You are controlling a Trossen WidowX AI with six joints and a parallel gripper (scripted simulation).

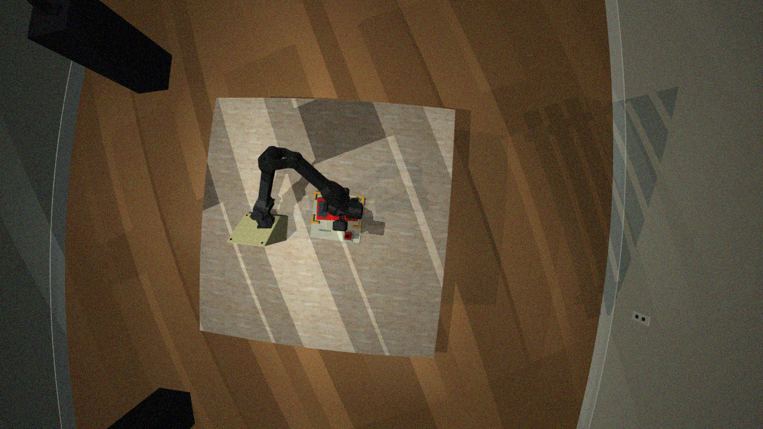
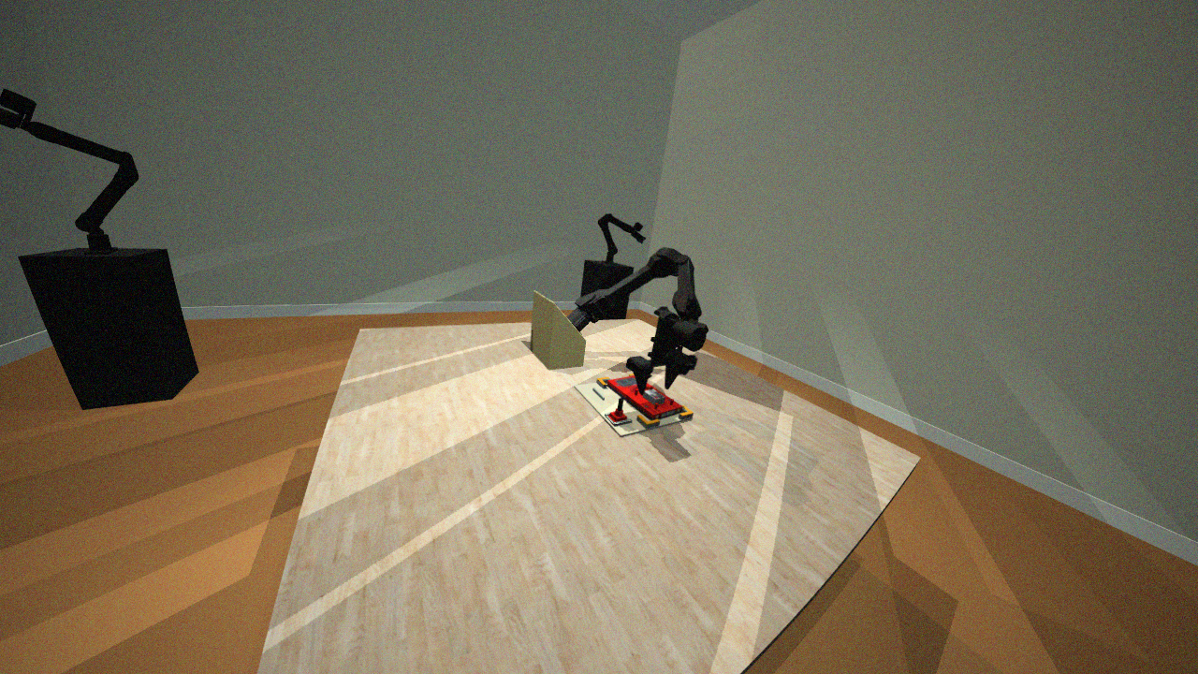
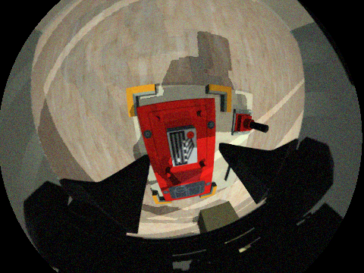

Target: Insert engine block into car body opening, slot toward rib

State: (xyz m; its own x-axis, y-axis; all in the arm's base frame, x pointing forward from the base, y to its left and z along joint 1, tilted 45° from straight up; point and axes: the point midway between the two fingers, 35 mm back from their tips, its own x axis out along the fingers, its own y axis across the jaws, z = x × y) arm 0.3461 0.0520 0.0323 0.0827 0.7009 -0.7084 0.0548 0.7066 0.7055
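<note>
Right now the engine block is 20 mm below my gripper tip and 10 mm to the left of it.
</note>
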